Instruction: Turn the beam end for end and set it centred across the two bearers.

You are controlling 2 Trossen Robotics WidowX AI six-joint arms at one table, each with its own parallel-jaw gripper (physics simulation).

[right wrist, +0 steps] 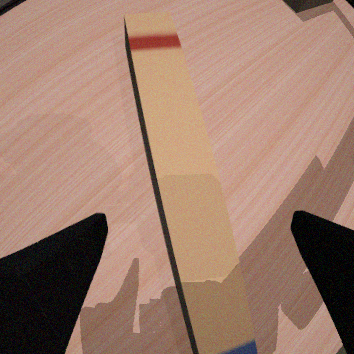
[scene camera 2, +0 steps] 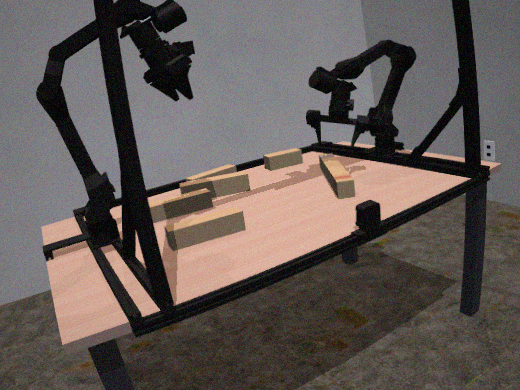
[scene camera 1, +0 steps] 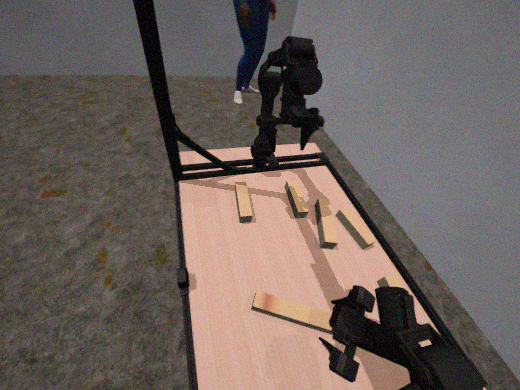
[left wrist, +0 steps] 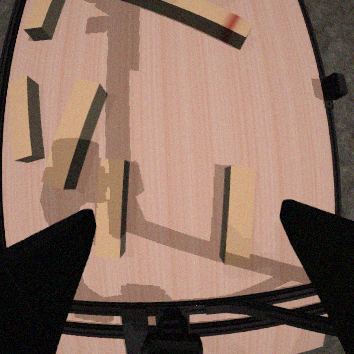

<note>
The left gripper point(scene camera 2: 184, 99) is open and holds nothing. The right gripper point(scene camera 1: 326, 319) is open and holds nothing. Also in view: a long beam point(scene camera 1: 265, 303).
The long beam also shows in the right wrist view point(right wrist: 197, 232), in scene camera 2 point(scene camera 2: 342, 183) and in the left wrist view point(left wrist: 232, 29). The left gripper also shows in scene camera 1 point(scene camera 1: 288, 151) and in the left wrist view point(left wrist: 188, 214). The right gripper also shows in the right wrist view point(right wrist: 201, 222) and in scene camera 2 point(scene camera 2: 335, 147).
</note>
